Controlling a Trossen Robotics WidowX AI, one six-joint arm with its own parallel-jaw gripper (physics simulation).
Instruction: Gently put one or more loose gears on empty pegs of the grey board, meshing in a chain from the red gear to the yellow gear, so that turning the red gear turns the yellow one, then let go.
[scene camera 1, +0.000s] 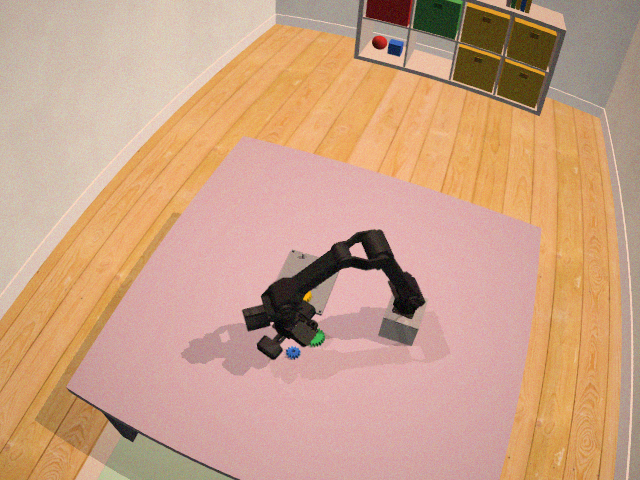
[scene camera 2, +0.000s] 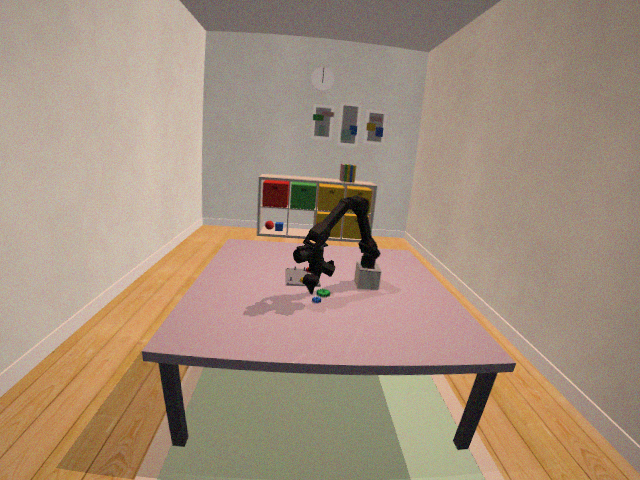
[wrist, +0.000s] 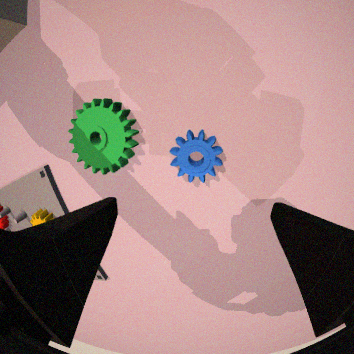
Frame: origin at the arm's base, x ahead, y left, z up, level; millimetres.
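Seen in the pictures: gripper, fingertip midpoint: (scene camera 1: 288, 341) (scene camera 2: 314, 288) (wrist: 198, 208); arm's base, link origin: (scene camera 1: 405, 306) (scene camera 2: 367, 265).
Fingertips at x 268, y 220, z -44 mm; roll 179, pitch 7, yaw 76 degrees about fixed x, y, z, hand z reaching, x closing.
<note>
Pixels of each thing's top centre, then the offset from my fingertips to it. Level surfaces: height alone.
- blue gear, top centre: (wrist: 195, 158) (scene camera 1: 293, 351) (scene camera 2: 316, 297) 16 mm back, 0 mm left, 45 mm down
- larger green gear, top centre: (wrist: 95, 137) (scene camera 1: 313, 335) (scene camera 2: 323, 291) 47 mm back, 76 mm right, 45 mm down
- grey board, top centre: (wrist: 22, 243) (scene camera 1: 306, 276) (scene camera 2: 303, 272) 57 mm ahead, 258 mm right, 31 mm down
- yellow gear, top centre: (wrist: 42, 233) (scene camera 1: 303, 293) (scene camera 2: 305, 278) 40 mm ahead, 194 mm right, 36 mm down
- red gear, top centre: (scene camera 2: 311, 268) 16 mm ahead, 336 mm right, 37 mm down
- pink table, surface height: 62 mm down
The blue gear (scene camera 1: 293, 352) (scene camera 2: 316, 299) (wrist: 186, 151) lies flat on the table. The larger green gear (scene camera 1: 318, 338) (scene camera 2: 323, 292) (wrist: 113, 131) lies flat beside it, apart from it. My gripper (scene camera 1: 287, 341) (scene camera 2: 319, 279) (wrist: 198, 208) is open and empty above the table near the two loose gears. In the wrist view the blue gear shows ahead of the gap between the fingertips. The grey board (scene camera 1: 324, 291) (scene camera 2: 292, 276) (wrist: 25, 192) carries the yellow gear (scene camera 1: 307, 296) (scene camera 2: 301, 280) (wrist: 41, 217) and the red gear (scene camera 2: 307, 269) (wrist: 3, 221). The arm and a finger hide parts of the board.
The arm's grey base block (scene camera 1: 398, 329) (scene camera 2: 367, 277) stands on the pink table (scene camera 1: 413, 413) (scene camera 2: 330, 335), to the right of the board. The arm reaches over part of the board. A shelf unit (scene camera 1: 553, 67) (scene camera 2: 258, 206) stands by the far wall.
</note>
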